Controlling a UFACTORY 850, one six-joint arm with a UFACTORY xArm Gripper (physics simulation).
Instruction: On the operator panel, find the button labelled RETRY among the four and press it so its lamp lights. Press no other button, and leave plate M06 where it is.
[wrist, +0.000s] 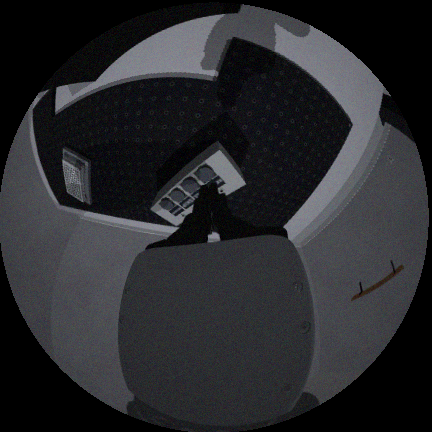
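Observation:
The pale operator panel (231, 172) lies tilted across the view with four dark round buttons in a row. The RETRY button (205, 173) is at the upper right end, beside the panel's wide blank part. The labels are too dark and blurred to read, and some are partly hidden by the fingers. My gripper (211, 194) is shut and empty. Its tips show at the lower right edge of the RETRY button, over its label strip; contact cannot be told. A small lamp spot (221, 190) beside the tips looks dark. A gridded plate (74, 177), probably M06, lies at the left; its marking is unreadable.
The dark board (285, 130) with rows of small rings lies under the panel and plate, with a pale border (330, 185) around it. A brown bar (377, 283) with two dark posts is at the lower right. Shadows fall across the board near the panel.

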